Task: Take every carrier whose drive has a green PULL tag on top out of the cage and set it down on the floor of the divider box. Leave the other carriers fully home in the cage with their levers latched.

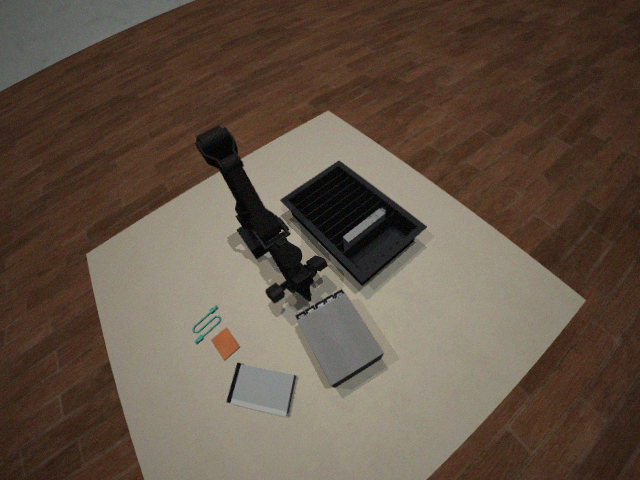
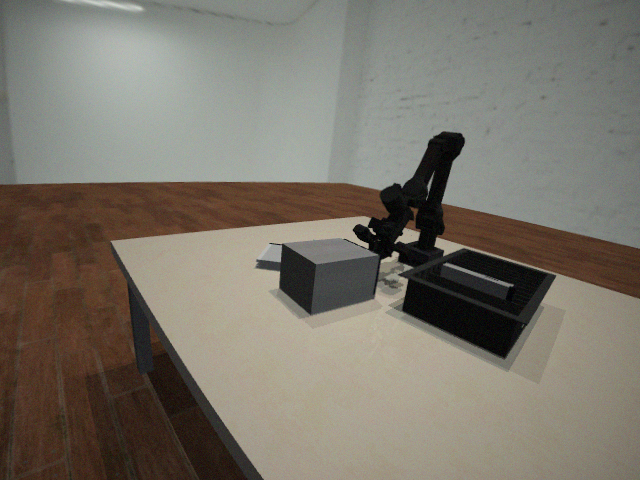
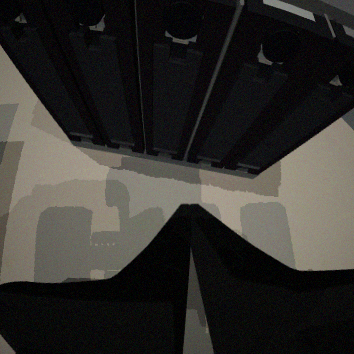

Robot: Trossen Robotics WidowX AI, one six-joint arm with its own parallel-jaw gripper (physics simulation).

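The grey cage stands on the table, its front facing the arm. Several dark carriers stand upright side by side in it, with round dark spots near their upper ends. Their drive tops are hidden, no green PULL tag shows, and I cannot tell whether every lever is latched. My gripper is shut and empty, just in front of the carrier fronts and apart from them. The black divider box stands beside the cage, with a long light-grey block lying across it beside the slots.
A flat silver-grey case with a dark edge lies to one side of the cage. An orange square and a teal cable lie on the table. The box's raised rim is close to the arm.
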